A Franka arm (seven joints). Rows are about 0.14 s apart.
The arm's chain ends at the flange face. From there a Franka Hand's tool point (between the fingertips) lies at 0.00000 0.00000 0.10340 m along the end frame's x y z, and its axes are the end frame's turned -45 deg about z.
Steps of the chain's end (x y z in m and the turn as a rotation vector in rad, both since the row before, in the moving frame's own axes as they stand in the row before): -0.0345 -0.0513 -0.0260 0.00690 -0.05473 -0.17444; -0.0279 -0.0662 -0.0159 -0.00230 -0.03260 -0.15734; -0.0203 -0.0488 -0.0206 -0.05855 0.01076 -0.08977; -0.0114 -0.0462 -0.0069 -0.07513 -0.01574 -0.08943; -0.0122 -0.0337 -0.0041 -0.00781 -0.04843 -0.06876; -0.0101 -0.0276 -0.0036 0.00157 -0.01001 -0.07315; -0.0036 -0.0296 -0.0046 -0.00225 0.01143 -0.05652; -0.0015 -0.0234 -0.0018 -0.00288 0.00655 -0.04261
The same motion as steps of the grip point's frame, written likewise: 0.0080 -0.0648 -0.0262 0.04358 -0.03382 -0.17444; 0.0244 -0.0685 -0.0160 0.02143 -0.02468 -0.15734; 0.0169 -0.0436 -0.0208 -0.04901 -0.03379 -0.08977; 0.0182 -0.0361 -0.0072 -0.04200 -0.06425 -0.08943; 0.0110 -0.0353 -0.0042 0.02872 -0.03977 -0.06876; 0.0117 -0.0275 -0.0036 0.00819 -0.00597 -0.07315; 0.0191 -0.0225 -0.0046 -0.00967 0.00649 -0.05652; 0.0158 -0.0169 -0.0018 -0.00667 0.00260 -0.04261
